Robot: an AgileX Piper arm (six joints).
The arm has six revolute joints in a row. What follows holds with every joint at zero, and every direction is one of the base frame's. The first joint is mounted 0.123 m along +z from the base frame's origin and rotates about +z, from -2.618 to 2.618 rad. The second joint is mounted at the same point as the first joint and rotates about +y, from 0 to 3.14 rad. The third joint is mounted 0.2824 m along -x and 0.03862 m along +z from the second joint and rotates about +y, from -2.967 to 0 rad. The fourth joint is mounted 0.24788 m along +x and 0.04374 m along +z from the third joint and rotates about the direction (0.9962, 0, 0.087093), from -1.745 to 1.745 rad. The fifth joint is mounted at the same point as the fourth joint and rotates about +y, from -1.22 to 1.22 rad. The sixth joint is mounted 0.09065 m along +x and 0.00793 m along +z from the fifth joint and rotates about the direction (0.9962, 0, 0.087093), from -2.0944 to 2.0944 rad. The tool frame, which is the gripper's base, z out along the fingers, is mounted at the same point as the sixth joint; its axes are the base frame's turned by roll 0, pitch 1.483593 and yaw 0 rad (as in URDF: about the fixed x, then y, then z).
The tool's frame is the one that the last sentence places.
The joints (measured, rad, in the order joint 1, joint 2, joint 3, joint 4, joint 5, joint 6), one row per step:
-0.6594 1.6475 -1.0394 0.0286 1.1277 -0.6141
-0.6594 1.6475 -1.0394 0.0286 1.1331 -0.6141
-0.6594 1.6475 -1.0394 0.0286 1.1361 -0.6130
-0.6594 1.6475 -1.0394 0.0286 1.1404 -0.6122
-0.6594 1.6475 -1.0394 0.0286 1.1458 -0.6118
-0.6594 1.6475 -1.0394 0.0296 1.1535 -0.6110
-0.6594 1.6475 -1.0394 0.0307 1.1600 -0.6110
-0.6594 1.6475 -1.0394 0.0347 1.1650 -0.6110
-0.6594 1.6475 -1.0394 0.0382 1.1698 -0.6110
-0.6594 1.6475 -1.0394 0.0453 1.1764 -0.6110
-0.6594 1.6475 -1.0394 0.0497 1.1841 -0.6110
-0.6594 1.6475 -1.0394 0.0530 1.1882 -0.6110
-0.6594 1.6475 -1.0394 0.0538 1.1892 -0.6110
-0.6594 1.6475 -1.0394 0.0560 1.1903 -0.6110
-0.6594 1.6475 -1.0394 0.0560 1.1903 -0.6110
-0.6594 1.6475 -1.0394 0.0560 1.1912 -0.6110
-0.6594 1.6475 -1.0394 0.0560 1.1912 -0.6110
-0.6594 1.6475 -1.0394 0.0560 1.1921 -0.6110
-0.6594 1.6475 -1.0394 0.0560 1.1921 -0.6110
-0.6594 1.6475 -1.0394 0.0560 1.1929 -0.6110
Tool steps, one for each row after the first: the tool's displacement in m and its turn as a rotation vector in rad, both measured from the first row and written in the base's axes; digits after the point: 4 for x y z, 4 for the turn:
-0.0004 0.0003 0.0000 0.0034 0.0042 0.0001
-0.0006 0.0005 0.0001 0.0052 0.0066 -0.0009
-0.0009 0.0007 0.0001 0.0078 0.0101 -0.0016
-0.0013 0.0010 0.0001 0.0112 0.0143 -0.0018
-0.0018 0.0015 0.0002 0.0166 0.0199 -0.0029
-0.0022 0.0020 0.0003 0.0214 0.0244 -0.0033
-0.0023 0.0025 0.0003 0.0273 0.0261 -0.0051
-0.0025 0.0030 0.0004 0.0327 0.0280 -0.0066
-0.0026 0.0038 0.0005 0.0418 0.0293 -0.0098
-0.0029 0.0046 0.0006 0.0497 0.0329 -0.0117
-0.0030 0.0050 0.0007 0.0545 0.0344 -0.0131
-0.0030 0.0051 0.0007 0.0557 0.0347 -0.0134
-0.0030 0.0053 0.0007 0.0579 0.0344 -0.0144
-0.0030 0.0053 0.0007 0.0579 0.0344 -0.0144
-0.0030 0.0054 0.0007 0.0585 0.0351 -0.0144
-0.0030 0.0054 0.0007 0.0585 0.0351 -0.0144
-0.0031 0.0054 0.0007 0.0591 0.0358 -0.0143
-0.0031 0.0054 0.0007 0.0591 0.0358 -0.0143
-0.0032 0.0055 0.0007 0.0596 0.0364 -0.0143

